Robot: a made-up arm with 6 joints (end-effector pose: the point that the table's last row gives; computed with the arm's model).
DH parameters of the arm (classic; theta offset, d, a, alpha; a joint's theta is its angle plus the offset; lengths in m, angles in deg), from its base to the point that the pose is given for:
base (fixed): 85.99 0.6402 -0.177 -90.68
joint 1: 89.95 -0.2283 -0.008 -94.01
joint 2: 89.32 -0.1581 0.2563 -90
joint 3: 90 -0.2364 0.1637 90
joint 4: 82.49 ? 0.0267 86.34
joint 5: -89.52 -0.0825 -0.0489 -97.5
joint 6: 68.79 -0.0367 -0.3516 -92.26
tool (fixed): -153.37 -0.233 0 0
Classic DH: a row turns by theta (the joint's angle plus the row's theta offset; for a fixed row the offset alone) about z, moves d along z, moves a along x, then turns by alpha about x.
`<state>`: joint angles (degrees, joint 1 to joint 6).
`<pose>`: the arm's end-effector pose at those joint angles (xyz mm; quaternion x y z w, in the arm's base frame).
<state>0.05 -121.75 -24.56 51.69 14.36 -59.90</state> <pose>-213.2 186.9 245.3 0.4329 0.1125 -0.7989 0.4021</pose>
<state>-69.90 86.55 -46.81 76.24 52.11 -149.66</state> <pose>899.1 -455.1 1191.7 -0.8167 0.1449 0.1960 0.5231</pose>
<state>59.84 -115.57 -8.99 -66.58 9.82 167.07</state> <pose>368.8 -262.5 420.4 -0.6867 0.0504 0.1492 0.7097</pose>
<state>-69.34 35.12 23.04 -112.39 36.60 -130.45</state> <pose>364.0 -404.5 1026.8 0.0183 -0.7052 -0.3892 0.5923</pose>
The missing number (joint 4, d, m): -0.1698
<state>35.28 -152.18 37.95 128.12 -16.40 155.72</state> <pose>126.4 505.4 954.1 0.7119 -0.1628 0.5349 0.4249</pose>
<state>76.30 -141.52 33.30 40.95 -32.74 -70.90</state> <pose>-62.7 -311.9 250.3 0.2382 -0.2996 -0.7352 0.5594</pose>
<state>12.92 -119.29 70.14 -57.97 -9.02 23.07</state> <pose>-130.6 -179.3 1015.9 -0.5778 -0.6298 -0.3564 0.3775</pose>
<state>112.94 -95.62 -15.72 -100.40 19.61 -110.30</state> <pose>84.4 -694.2 706.4 -0.8093 0.4377 -0.2651 0.2882</pose>
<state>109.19 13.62 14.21 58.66 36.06 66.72</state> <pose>26.7 -293.3 652.3 0.6194 0.7673 0.1237 0.1111</pose>
